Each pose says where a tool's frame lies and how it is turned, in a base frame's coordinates. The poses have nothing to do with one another.
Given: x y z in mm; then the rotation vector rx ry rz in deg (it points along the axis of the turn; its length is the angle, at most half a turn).
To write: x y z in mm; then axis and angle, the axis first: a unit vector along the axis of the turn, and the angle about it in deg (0 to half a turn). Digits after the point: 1 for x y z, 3 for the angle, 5 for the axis.
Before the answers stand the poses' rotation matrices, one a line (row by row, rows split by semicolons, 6 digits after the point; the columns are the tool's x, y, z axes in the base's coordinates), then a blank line. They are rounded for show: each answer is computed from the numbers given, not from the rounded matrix.
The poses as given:
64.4, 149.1, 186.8, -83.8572, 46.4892, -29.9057
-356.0, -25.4, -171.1, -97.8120, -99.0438, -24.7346
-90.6, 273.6, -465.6, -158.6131, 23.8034, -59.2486
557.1, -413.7, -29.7, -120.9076, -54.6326, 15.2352
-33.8, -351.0, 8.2, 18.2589, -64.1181, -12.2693
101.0, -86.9, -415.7, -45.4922, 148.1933, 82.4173
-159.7, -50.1, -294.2, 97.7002, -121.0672, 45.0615
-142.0, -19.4, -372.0, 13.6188, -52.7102, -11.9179
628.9, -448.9, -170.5, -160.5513, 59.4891, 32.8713
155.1, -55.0, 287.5, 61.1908, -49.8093, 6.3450
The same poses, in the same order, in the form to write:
0.642221 -0.163640 0.748848; -0.749298 0.071902 0.658319; -0.161571 -0.983896 -0.076438
0.071276 0.972522 -0.221631; 0.754138 0.092886 0.650114; 0.652837 -0.213478 -0.726795
0.722812 -0.202381 0.660745; -0.311002 -0.949119 0.049508; 0.617106 -0.241277 -0.748976
0.695373 0.542844 -0.470932; 0.708208 -0.406335 0.577350; 0.122055 -0.734991 -0.667001
0.423178 0.009106 -0.906001; -0.326025 0.934500 -0.142888; 0.845357 0.355846 0.398429
-0.862924 -0.473075 -0.177657; -0.400489 0.425833 0.811341; -0.308173 0.771276 -0.556923
-0.241019 -0.965761 0.096000; -0.793505 0.139139 -0.592445; 0.558802 -0.218967 -0.799871
0.589179 0.075742 -0.804445; -0.277706 0.953929 -0.113576; 0.758780 0.290316 0.583069
0.696789 -0.645487 -0.312782; -0.608330 -0.762845 0.219095; -0.380027 0.037612 -0.924210
0.673315 -0.473652 -0.567715; -0.316197 0.509618 -0.800193; 0.668331 0.718292 0.193367

64.4, 149.1, 186.8, -0.83492, 0.46287, -0.29776, 100.437
-356.0, -25.4, -171.1, -0.69183, -0.70054, -0.17495, 141.381
-90.6, 273.6, -465.6, -0.92766, 0.13922, -0.34652, 170.983
557.1, -413.7, -29.7, -0.90534, -0.40908, 0.11408, 133.550
-33.8, -351.0, 8.2, 0.26936, -0.94588, -0.18100, 67.787
101.0, -86.9, -415.7, -0.25912, 0.84409, 0.46944, 175.566
-159.7, -50.1, -294.2, 0.60321, -0.74748, 0.27822, 161.966
-142.0, -19.4, -372.0, 0.24437, -0.94581, -0.21385, 55.730
628.9, -448.9, -170.5, -0.92088, 0.34121, 0.18854, 174.345
155.1, -55.0, 287.5, 0.77305, -0.62926, 0.08016, 79.155

